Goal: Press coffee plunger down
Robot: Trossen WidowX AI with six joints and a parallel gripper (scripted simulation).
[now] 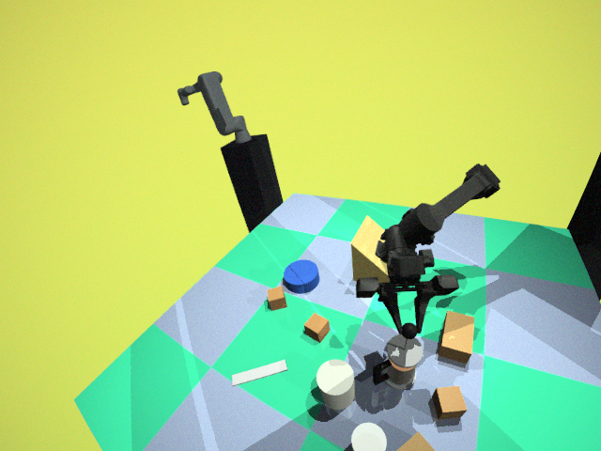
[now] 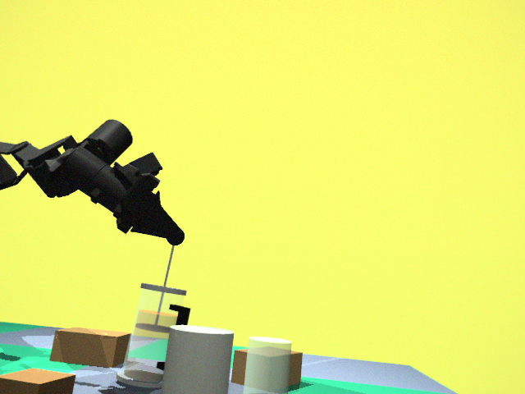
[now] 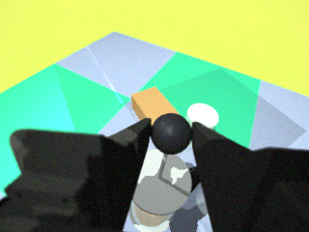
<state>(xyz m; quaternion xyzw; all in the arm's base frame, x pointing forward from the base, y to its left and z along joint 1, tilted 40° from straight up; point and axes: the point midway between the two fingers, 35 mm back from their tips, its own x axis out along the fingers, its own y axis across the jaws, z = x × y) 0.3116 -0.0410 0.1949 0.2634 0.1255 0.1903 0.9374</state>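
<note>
Right now the coffee press is 110 mm below my gripper tip and 10 mm to the right of it. The rest, counted from my gripper tip: blue disc: 370 mm to the right, 260 mm behind, 200 mm below; then cream cylinder: 170 mm below, 130 mm to the right, 60 mm ahead; then white bar: 340 mm to the right, 220 mm below, 90 mm ahead.
</note>
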